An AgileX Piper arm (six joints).
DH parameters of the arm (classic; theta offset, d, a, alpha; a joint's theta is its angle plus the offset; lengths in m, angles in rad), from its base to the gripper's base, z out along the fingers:
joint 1: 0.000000 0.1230 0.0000 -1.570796
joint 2: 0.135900 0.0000 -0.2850 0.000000
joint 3: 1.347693 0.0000 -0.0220 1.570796
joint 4: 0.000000 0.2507 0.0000 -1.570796
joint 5: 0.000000 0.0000 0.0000 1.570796
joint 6: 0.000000 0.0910 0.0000 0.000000
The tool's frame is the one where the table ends.
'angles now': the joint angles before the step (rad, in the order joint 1, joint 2, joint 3, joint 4, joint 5, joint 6). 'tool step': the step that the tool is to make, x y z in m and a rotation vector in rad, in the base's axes. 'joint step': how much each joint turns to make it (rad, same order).
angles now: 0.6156 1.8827 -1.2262 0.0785 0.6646 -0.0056
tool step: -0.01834 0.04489 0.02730 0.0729 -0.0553 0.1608
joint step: 0.1121 -0.0128 -0.0862 0.0608 0.0162 -0.0836
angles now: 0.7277 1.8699 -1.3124 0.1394 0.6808 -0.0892
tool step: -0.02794 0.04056 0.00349 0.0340 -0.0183 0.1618
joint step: 0.1156 0.0218 -0.0416 0.0499 -0.0093 -0.0775
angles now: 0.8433 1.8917 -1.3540 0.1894 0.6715 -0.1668
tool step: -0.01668 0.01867 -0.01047 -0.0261 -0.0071 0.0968
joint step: 0.0626 0.0318 -0.0083 -0.0075 -0.0041 -0.0352
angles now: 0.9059 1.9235 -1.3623 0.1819 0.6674 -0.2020
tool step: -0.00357 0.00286 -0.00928 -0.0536 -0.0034 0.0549
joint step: 0.0149 0.0230 -0.0044 -0.0313 0.0245 -0.0240
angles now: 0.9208 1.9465 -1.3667 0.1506 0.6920 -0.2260
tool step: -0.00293 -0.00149 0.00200 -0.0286 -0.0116 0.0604
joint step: 0.0044 -0.0074 -0.0001 -0.0107 0.0284 -0.0512
